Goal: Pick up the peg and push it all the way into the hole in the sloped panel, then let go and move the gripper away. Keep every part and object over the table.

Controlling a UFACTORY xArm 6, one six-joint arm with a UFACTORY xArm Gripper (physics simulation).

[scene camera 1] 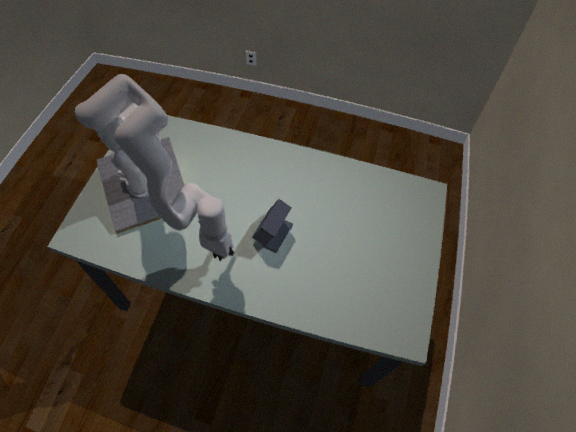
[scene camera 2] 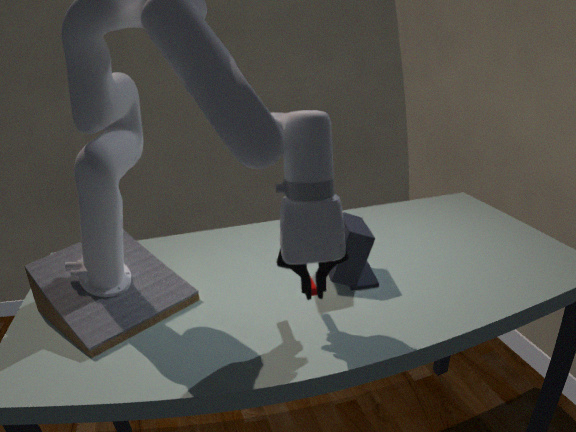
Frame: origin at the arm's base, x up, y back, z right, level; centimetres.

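Seen in the pictures: gripper, between the fingertips: (scene camera 1: 219, 256) (scene camera 2: 314, 295); arm's base, origin of its link: (scene camera 1: 142, 182) (scene camera 2: 104, 278).
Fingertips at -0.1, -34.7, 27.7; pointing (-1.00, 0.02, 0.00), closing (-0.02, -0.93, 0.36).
Pixels of each thing's top centre, then the offset from my fingertips to it, as dx, dy, dz. Level surfaces: height alone.
- red peg, centre of its top: (scene camera 2: 308, 279) +1.1, -1.3, -4.2
- dark sloped panel, centre of its top: (scene camera 2: 349, 220) (scene camera 1: 272, 213) +5.9, -16.6, -14.6
- pale green table, height of its surface: dx -6.9
The red peg (scene camera 2: 314, 287) shows between the black fingers in scene camera 2; most of it is hidden by them. My gripper (scene camera 2: 314, 296) (scene camera 1: 223, 256) points down, is shut on the peg and holds it above the table, as the separate shadow below shows. The dark sloped panel (scene camera 1: 273, 220) (scene camera 2: 361, 240) stands on its base plate to the right of the gripper in scene camera 1, and partly behind the gripper in scene camera 2. The hole in the panel cannot be made out in either view.
The pale green table (scene camera 1: 350, 240) (scene camera 2: 450, 250) carries everything. The arm's wooden base block (scene camera 1: 117, 207) (scene camera 2: 150, 300) stands at its left end. The near table edge lies a short way in front of the gripper. A wall stands behind the table.
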